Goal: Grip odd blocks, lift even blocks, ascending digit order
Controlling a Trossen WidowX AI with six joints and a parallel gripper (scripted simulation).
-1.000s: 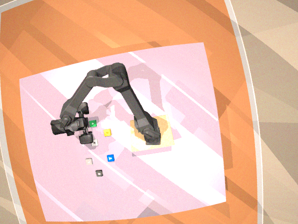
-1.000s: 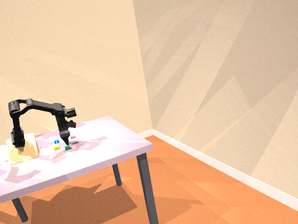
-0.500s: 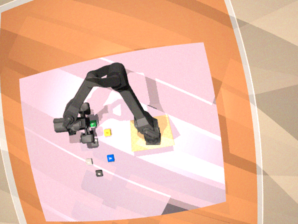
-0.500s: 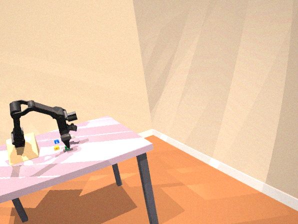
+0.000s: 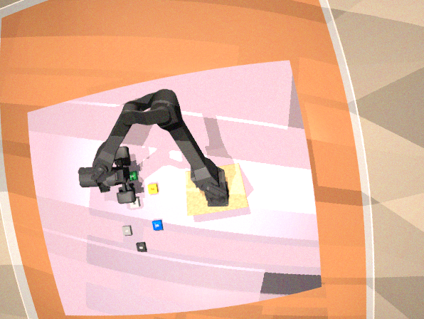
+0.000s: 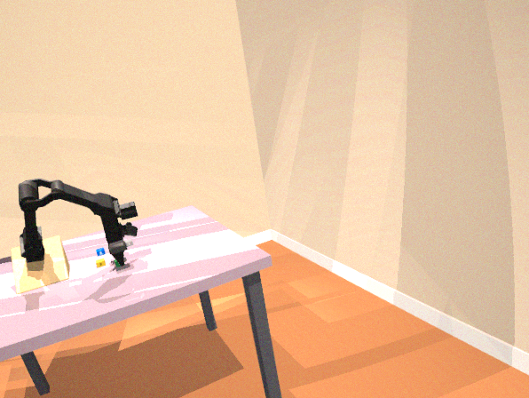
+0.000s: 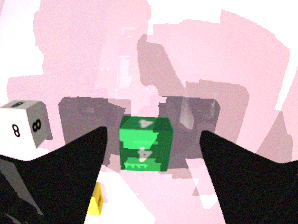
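Right now my gripper tip is 9 cm past the blue block and 18 cm to the right of it. From my gripper tip the other things lie so: green block: 1 cm behind, 1 cm to the left; then yellow block: 8 cm behind, 5 cm to the left; then white block: 1 cm behind, 10 cm to the left.
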